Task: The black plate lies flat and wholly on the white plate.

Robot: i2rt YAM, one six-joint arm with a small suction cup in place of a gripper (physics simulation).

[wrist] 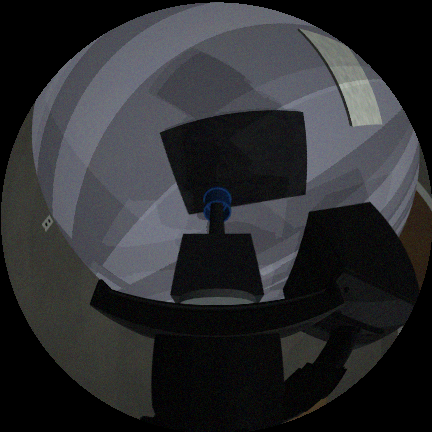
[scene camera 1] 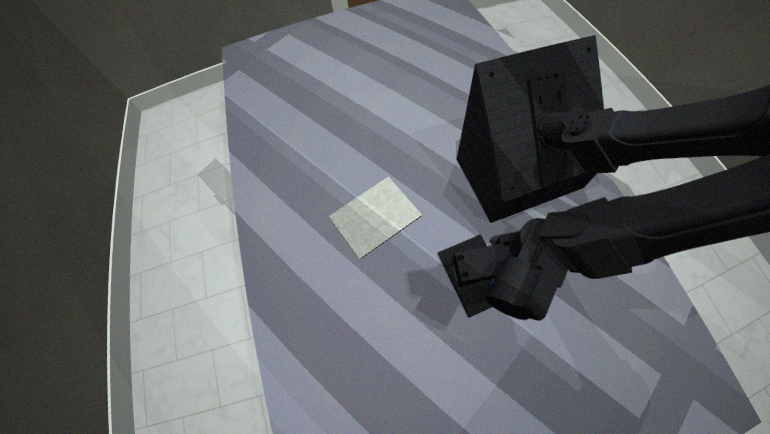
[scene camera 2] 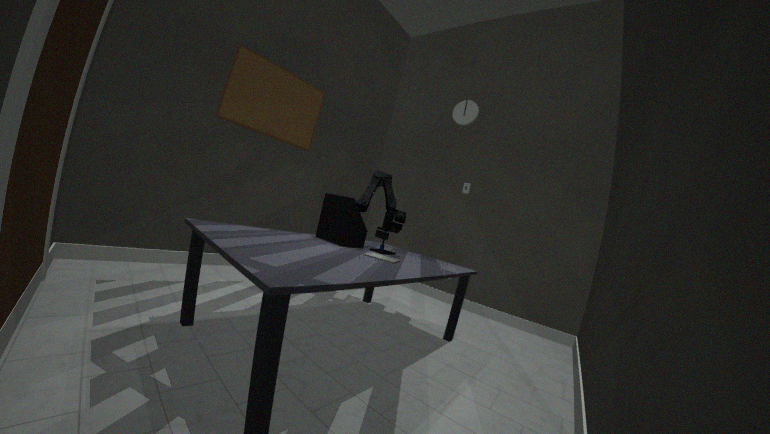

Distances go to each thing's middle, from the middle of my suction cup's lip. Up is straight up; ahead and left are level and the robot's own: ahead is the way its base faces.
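The white plate (scene camera 1: pixel 368 221) is 190 mm ahead of my suction cup, 220 mm to the right of it and 20 mm below it. There is a black plate (scene camera 1: pixel 472 297) as well, and that one sits 30 mm to the right of my suction cup, 40 mm ahead of it and 10 mm below it.
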